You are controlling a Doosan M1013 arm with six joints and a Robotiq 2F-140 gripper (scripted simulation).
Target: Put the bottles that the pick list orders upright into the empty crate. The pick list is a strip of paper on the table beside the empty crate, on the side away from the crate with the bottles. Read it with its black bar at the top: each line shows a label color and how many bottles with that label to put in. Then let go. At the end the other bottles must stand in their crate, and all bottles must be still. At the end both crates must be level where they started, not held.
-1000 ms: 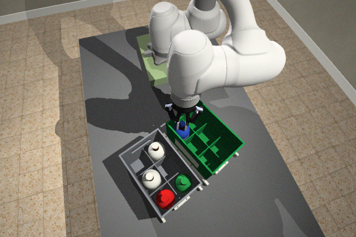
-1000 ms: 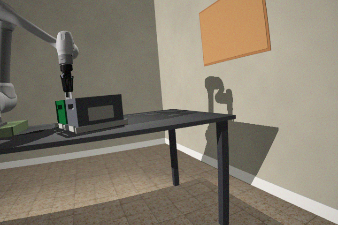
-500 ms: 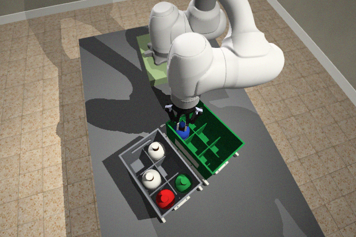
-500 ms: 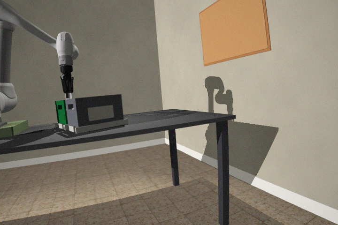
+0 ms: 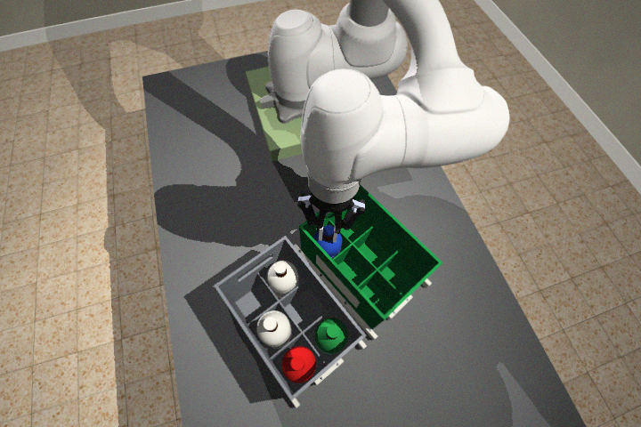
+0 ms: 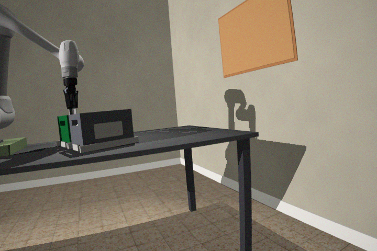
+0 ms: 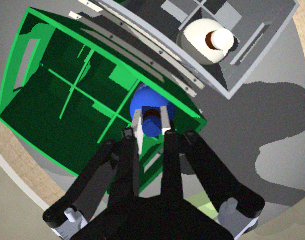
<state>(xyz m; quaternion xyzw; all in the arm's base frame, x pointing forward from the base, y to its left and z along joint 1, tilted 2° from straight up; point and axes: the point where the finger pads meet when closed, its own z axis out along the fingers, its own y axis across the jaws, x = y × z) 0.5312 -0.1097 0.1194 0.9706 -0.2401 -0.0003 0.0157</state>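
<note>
My gripper is now 8 cm above the blue bottle. From my hand the other things lie so: green bottle: 20 cm ahead, 7 cm to the right, 9 cm below; then grey crate: 13 cm ahead, 14 cm to the right, 9 cm below; then green crate: 6 cm ahead, 7 cm to the left, 9 cm below.
</note>
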